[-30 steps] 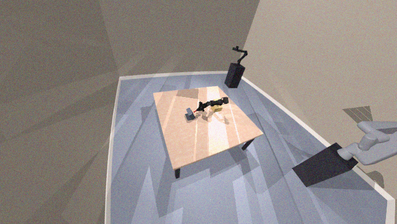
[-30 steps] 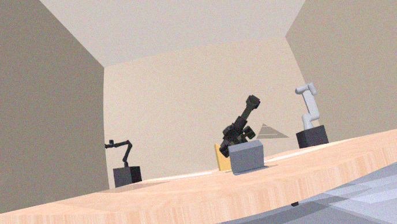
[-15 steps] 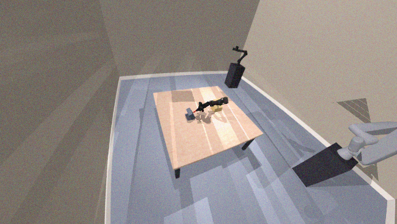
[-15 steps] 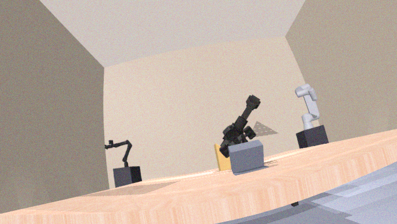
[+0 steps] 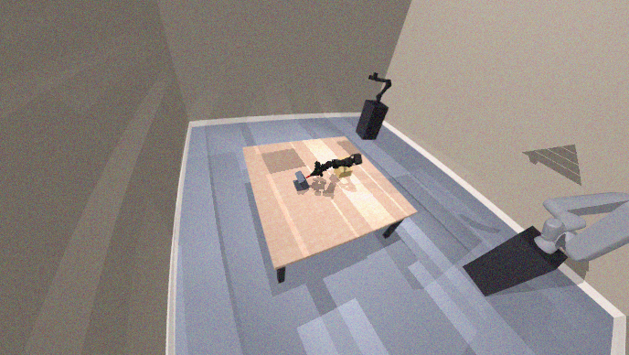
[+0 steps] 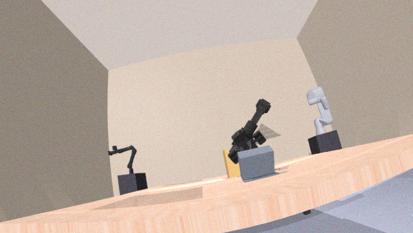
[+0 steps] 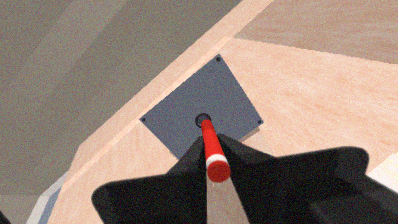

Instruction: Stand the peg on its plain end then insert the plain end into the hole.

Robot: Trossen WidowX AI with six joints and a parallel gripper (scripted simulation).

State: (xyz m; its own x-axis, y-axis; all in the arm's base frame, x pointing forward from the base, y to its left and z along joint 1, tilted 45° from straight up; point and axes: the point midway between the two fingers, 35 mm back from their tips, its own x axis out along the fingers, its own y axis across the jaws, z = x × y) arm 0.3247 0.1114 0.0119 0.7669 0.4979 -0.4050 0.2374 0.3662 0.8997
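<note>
Right now my gripper tip is 1 cm past the red peg and 1 cm below it. Also, from my gripper tip: sloped panel: 7 cm ahead, 1 cm to the left, 4 cm below.
</note>
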